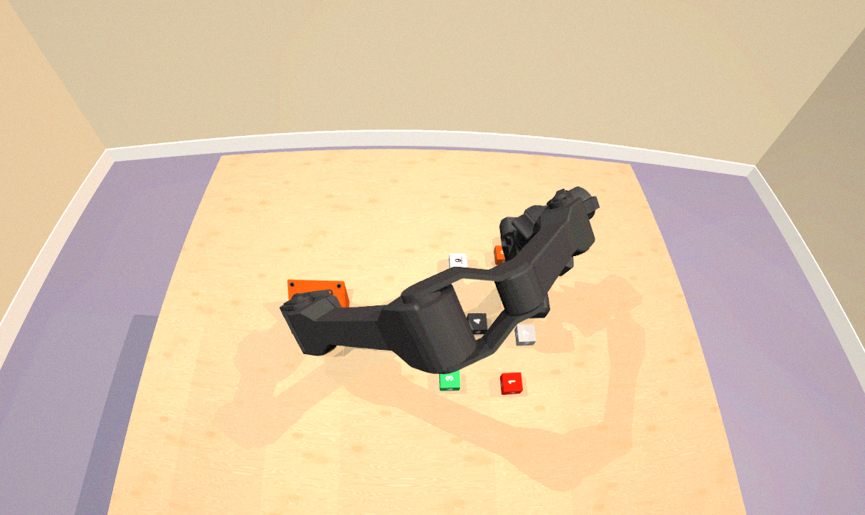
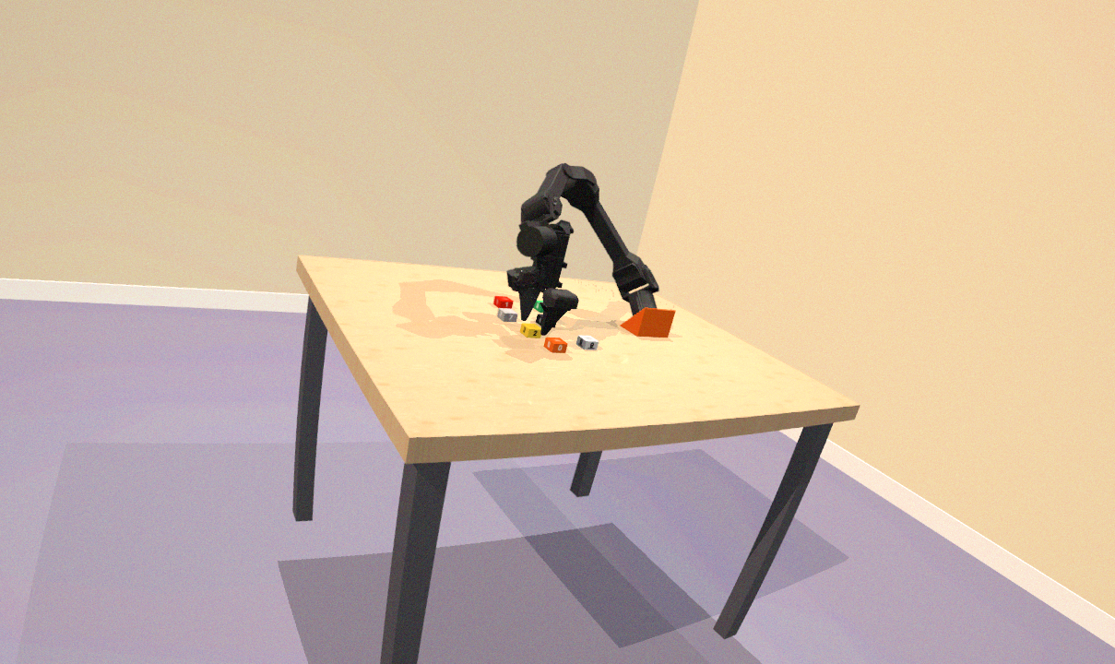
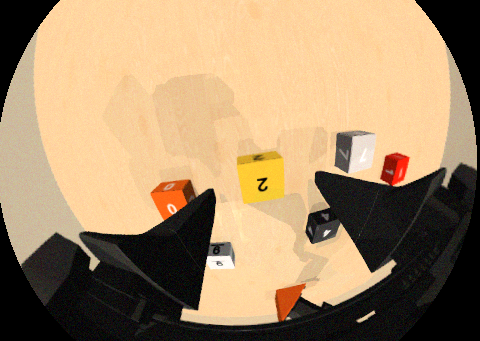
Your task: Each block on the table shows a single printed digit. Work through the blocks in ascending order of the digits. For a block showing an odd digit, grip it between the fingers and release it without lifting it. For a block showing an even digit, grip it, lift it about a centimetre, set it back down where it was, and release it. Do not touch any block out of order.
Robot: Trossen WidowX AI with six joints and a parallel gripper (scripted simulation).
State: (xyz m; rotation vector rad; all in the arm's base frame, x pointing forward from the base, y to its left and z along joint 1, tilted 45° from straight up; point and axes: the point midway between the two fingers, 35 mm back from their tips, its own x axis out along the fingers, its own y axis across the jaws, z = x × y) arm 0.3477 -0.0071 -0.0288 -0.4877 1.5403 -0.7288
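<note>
My gripper tip is now 10 mm short of the yellow block. The rest, counted from my gripper tip: dark block: 80 mm behind, 60 mm to the right; then grey block: 90 mm to the right; then orange block: 80 mm to the left.
</note>
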